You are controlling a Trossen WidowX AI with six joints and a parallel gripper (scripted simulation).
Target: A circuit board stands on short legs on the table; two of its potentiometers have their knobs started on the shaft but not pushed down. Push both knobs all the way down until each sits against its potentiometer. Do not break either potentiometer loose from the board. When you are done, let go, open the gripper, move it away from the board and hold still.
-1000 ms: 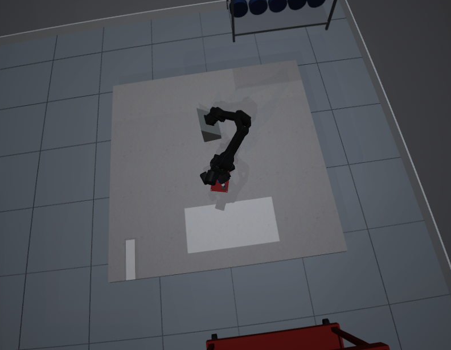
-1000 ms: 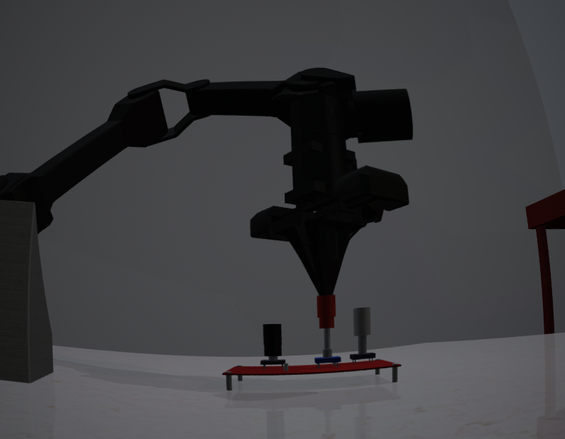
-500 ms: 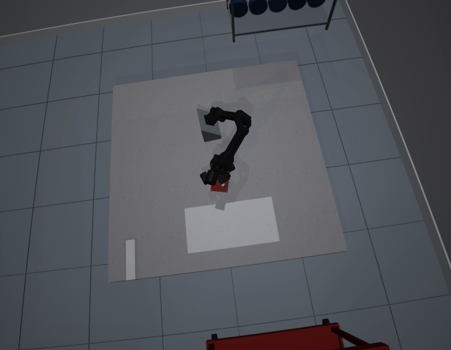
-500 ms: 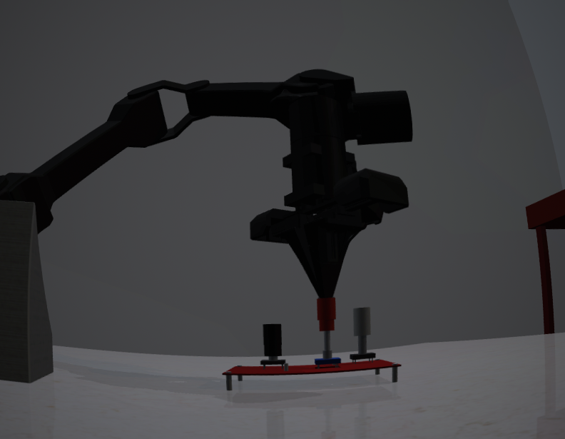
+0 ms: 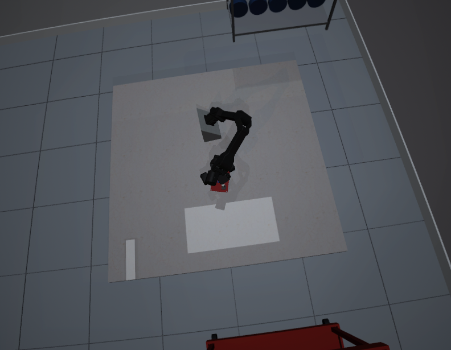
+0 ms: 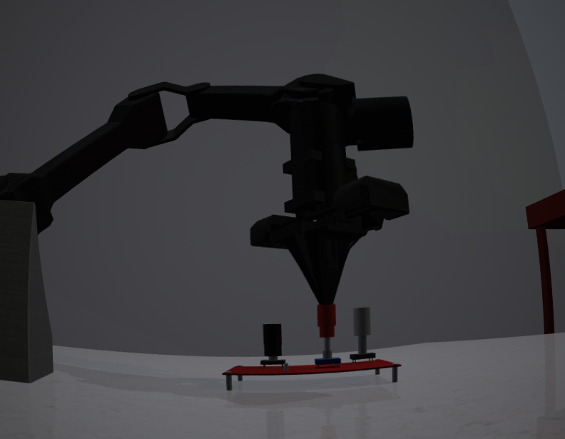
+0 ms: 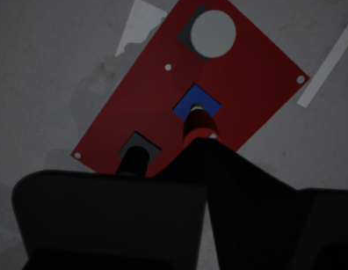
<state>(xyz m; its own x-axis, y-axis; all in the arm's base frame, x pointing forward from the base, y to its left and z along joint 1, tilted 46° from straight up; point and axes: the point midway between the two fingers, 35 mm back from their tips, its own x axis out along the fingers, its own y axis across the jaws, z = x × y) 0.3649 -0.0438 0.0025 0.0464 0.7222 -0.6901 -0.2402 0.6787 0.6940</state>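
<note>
Now: the black knob 5 cm behind my gripper tip, 4 cm below it and 3 cm to the left of it. Also, from my gripper tip: red knob (1 cm below).
</note>
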